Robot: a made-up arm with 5 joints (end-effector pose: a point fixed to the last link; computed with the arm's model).
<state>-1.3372 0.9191 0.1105 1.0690 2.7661</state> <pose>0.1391 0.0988 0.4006 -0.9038 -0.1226 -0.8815</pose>
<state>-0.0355 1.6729 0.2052 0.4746 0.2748</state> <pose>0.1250 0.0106 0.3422 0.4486 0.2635 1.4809</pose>
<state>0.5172 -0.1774 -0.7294 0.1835 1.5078</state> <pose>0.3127 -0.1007 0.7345 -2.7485 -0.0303 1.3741</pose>
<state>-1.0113 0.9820 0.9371 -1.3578 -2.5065</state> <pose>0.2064 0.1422 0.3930 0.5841 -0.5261 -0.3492</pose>
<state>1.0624 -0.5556 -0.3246 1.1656 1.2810</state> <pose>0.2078 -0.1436 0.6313 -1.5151 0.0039 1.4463</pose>
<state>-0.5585 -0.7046 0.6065 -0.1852 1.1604</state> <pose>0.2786 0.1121 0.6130 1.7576 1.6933 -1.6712</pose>
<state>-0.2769 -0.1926 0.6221 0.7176 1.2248</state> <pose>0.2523 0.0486 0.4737 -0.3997 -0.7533 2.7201</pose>
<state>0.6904 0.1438 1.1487 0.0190 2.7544</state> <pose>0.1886 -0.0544 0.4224 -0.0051 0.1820 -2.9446</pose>
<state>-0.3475 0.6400 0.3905 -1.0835 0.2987</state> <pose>0.3615 0.0992 0.4748 -1.1413 -1.9000 1.3104</pose>
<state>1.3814 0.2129 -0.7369 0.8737 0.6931</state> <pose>0.1764 -0.2583 0.5877 -1.4984 -0.1007 0.6277</pose>
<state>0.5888 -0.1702 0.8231 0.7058 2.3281</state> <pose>0.2084 -0.0543 0.4568 -0.0723 -0.3416 3.0016</pose>
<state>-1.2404 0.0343 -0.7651 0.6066 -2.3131</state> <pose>0.2024 0.2469 0.6590 1.2577 -0.8018 -0.0941</pose>
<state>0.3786 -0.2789 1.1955 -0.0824 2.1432</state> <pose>0.2378 -0.0410 0.4517 -0.8494 -0.1318 3.0036</pose>
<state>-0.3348 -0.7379 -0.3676 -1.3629 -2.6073</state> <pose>0.1106 -0.0012 0.7815 -1.9480 1.5674 -0.1541</pose>
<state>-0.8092 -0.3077 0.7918 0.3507 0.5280</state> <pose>0.2217 0.1236 0.4811 -0.3800 -1.3341 2.3720</pose>
